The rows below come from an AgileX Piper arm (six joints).
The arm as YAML. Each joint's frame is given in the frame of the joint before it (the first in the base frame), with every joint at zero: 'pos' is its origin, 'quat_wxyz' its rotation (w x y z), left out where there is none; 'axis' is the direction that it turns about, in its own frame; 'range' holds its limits. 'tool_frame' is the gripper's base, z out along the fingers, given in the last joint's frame.
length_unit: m
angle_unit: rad
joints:
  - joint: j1
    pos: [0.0, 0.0, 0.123]
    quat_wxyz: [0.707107, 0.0, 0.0, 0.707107]
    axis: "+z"
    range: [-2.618, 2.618]
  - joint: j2
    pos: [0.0, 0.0, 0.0]
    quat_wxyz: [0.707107, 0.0, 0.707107, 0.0]
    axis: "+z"
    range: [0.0, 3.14]
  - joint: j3
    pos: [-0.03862, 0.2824, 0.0]
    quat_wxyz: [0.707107, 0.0, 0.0, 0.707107]
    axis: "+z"
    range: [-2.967, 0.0]
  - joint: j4
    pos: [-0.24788, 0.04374, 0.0]
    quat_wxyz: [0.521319, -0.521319, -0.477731, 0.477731]
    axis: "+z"
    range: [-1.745, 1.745]
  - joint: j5
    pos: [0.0, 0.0, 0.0]
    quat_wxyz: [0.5, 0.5, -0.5, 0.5]
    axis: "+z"
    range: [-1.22, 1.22]
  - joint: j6
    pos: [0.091, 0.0, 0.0]
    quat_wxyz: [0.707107, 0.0, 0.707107, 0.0]
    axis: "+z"
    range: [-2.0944, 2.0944]
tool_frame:
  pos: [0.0, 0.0, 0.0]
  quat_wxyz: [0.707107, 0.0, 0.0, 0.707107]
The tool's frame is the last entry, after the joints.
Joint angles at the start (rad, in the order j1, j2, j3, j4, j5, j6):
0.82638 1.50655 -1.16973 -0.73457 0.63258 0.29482
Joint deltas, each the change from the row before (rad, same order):
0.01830 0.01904 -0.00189 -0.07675 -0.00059 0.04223
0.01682 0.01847 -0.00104 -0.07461 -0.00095 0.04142
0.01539 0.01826 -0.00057 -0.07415 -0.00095 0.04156
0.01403 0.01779 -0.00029 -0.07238 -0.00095 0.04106
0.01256 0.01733 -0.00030 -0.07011 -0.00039 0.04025
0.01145 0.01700 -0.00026 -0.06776 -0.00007 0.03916
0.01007 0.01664 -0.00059 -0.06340 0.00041 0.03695
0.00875 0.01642 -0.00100 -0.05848 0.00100 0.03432
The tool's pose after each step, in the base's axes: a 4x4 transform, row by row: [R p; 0 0 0 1], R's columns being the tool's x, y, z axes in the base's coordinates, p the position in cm. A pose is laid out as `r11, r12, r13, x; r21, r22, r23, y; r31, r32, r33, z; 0, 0, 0, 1`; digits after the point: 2 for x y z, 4 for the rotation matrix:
-0.2482, -0.5931, 0.7659, 25.13; -0.7682, 0.6022, 0.2174, 22.43; -0.5901, -0.5345, -0.6051, 30.69; 0, 0, 0, 1
-0.2181, -0.5821, 0.7834, 25.23; -0.7874, 0.5791, 0.2111, 23.01; -0.5765, -0.5708, -0.5846, 30.39; 0, 0, 0, 1
-0.1876, -0.5696, 0.8002, 25.33; -0.8049, 0.5561, 0.2071, 23.58; -0.5629, -0.6052, -0.5628, 30.09; 0, 0, 0, 1
-0.1572, -0.5563, 0.8159, 25.42; -0.8204, 0.5334, 0.2057, 24.13; -0.5497, -0.6371, -0.5403, 29.80; 0, 0, 0, 1
-0.1275, -0.5422, 0.8305, 25.51; -0.8341, 0.5117, 0.2060, 24.66; -0.5367, -0.6664, -0.5175, 29.52; 0, 0, 0, 1
-0.0984, -0.5278, 0.8436, 25.59; -0.8461, 0.4906, 0.2083, 25.18; -0.5239, -0.6933, -0.4948, 29.23; 0, 0, 0, 1
-0.0709, -0.5137, 0.8550, 25.68; -0.8564, 0.4709, 0.2119, 25.68; -0.5115, -0.7172, -0.4733, 28.95; 0, 0, 0, 1
-0.0455, -0.5002, 0.8647, 25.76; -0.8651, 0.4525, 0.2162, 26.15; -0.4995, -0.7383, -0.4534, 28.66; 0, 0, 0, 1

